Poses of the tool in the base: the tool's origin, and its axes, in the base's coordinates. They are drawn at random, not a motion.
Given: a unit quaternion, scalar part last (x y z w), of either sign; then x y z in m.
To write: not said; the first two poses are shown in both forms.
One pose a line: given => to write
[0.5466 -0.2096 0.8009 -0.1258 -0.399 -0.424 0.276] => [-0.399 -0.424 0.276 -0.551 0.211 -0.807 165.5]
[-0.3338 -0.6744 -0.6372 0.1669 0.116 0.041 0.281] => [0.116 0.041 0.281 -0.339 -0.684 -0.646 160.8]
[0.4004 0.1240 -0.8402 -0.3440 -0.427 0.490 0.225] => [-0.427 0.490 0.225 -0.426 -0.132 0.895 139.8]
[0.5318 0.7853 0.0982 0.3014 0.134 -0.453 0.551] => [0.134 -0.453 0.551 0.558 0.824 0.103 144.9]
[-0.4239 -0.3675 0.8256 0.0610 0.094 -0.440 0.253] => [0.094 -0.440 0.253 -0.425 -0.368 0.827 173.0]
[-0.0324 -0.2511 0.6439 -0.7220 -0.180 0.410 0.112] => [-0.180 0.410 0.112 0.047 0.363 -0.931 87.6]
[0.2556 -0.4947 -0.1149 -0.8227 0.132 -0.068 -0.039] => [0.132 -0.068 -0.039 -0.450 0.870 0.202 69.3]
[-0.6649 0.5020 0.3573 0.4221 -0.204 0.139 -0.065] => [-0.204 0.139 -0.065 -0.733 0.554 0.394 130.1]
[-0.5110 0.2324 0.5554 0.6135 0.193 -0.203 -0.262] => [0.193 -0.203 -0.262 -0.647 0.294 0.703 104.3]
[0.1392 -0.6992 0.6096 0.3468 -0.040 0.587 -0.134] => [-0.040 0.587 -0.134 0.148 -0.745 0.650 139.4]
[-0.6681 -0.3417 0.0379 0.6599 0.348 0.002 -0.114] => [0.348 0.002 -0.114 -0.889 -0.455 0.050 97.4]
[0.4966 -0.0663 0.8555 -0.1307 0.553 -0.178 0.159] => [0.553 -0.178 0.159 -0.501 0.067 -0.863 165.0]
